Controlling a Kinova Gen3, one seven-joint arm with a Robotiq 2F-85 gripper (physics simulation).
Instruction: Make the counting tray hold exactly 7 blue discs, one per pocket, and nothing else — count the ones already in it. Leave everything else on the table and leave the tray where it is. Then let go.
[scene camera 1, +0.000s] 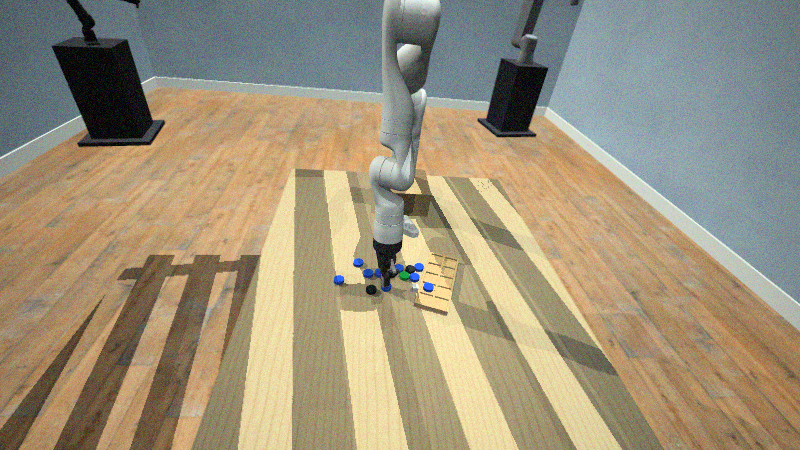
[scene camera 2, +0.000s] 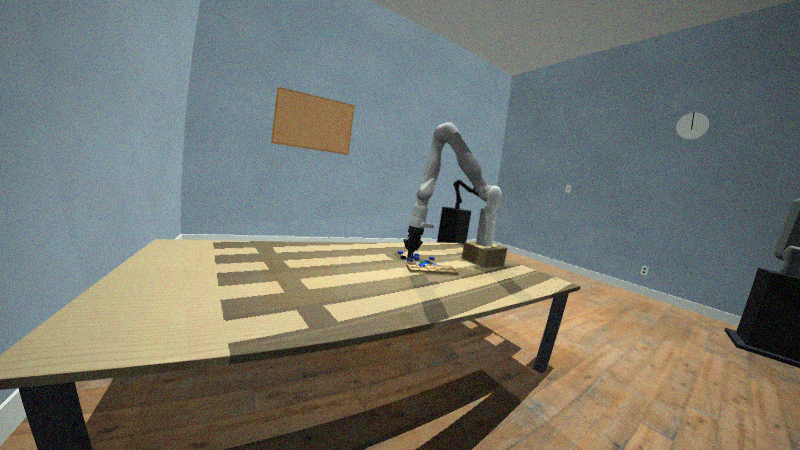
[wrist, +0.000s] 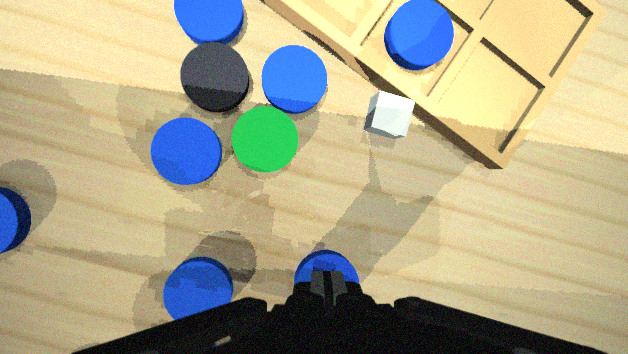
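Note:
The wooden counting tray (scene camera 1: 441, 306) (scene camera 2: 433, 270) (wrist: 495, 90) lies on the table; one blue disc (scene camera 1: 427, 287) (wrist: 419, 34) shows in a pocket near its front end. My gripper (scene camera 1: 386, 286) (scene camera 2: 411, 257) (wrist: 326, 293) is shut, with nothing between its fingers. Its tips are right over a blue disc (wrist: 326, 260), which they partly hide; whether they touch it I cannot tell. Another blue disc (wrist: 198, 290) lies left of the fingers in the wrist view. Blue discs (wrist: 294, 79) (wrist: 186, 151) (wrist: 209, 17) lie near the green disc (wrist: 265, 139). More blue discs (scene camera 1: 339, 279) (scene camera 1: 358, 262) lie farther left.
A white cube (scene camera 1: 415, 287) (wrist: 390, 115) lies close beside the tray's long side. A black disc (scene camera 1: 410, 269) (wrist: 215, 75) lies among the blue and green discs. Another black disc (scene camera 1: 370, 289) is just left of my gripper in the first scene view.

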